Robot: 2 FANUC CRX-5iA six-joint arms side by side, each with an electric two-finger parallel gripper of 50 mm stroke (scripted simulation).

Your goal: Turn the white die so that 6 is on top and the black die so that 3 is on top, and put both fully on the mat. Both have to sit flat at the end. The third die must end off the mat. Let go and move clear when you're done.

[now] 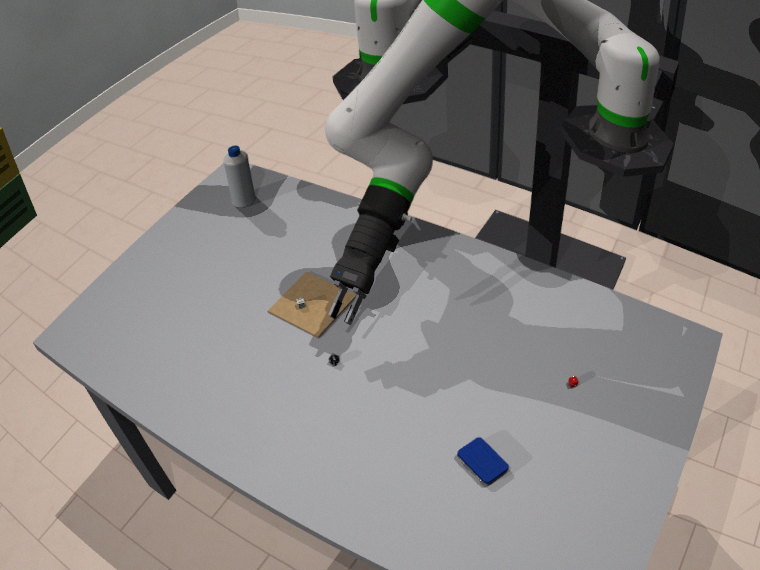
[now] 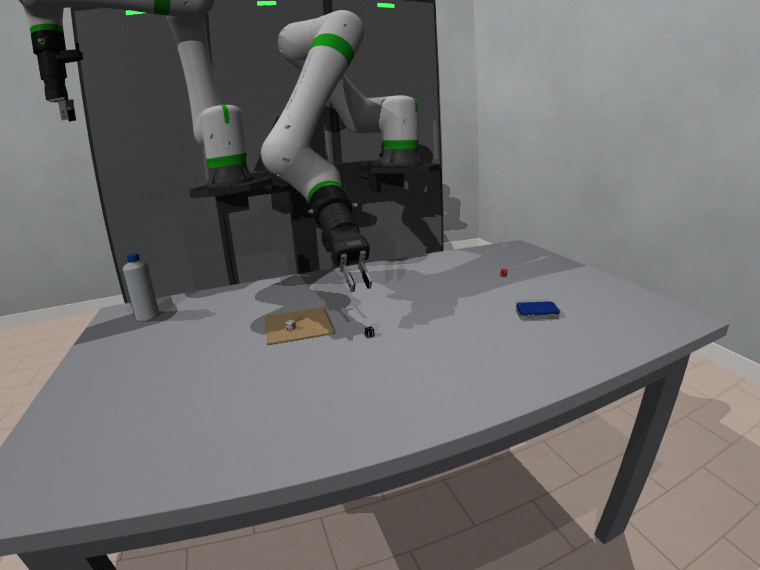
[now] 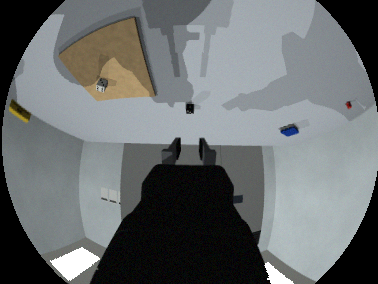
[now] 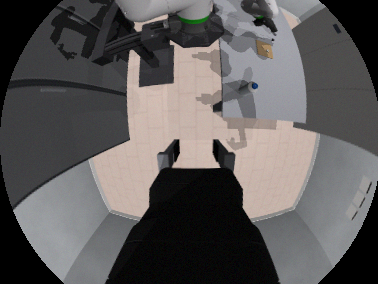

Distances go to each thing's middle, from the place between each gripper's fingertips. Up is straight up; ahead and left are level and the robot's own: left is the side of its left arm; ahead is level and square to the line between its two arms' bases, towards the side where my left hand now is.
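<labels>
The grey bottle [image 2: 136,271] is 30 cm behind my left hand, 49 cm to the right of it and 2 cm below it, while the blue-topped box [image 1: 477,456] is 14 cm ahead of that same hand, 36 cm to the left and 9 cm below. As for the tan mat [image 1: 319,295], my left gripper [image 1: 339,320] is 10 cm above it, 13 cm to the left of it and 7 cm past it.
The blue-topped box is 1050 mm to the left of my right hand [image 2: 69,120], 560 mm below it and 770 mm ahead of it. From my right hand I find the tan mat 560 mm ahead, 560 mm to the left and 570 mm below. The grey bottle is 320 mm ahead of my right hand, 190 mm to the left of it and 490 mm below it.
</labels>
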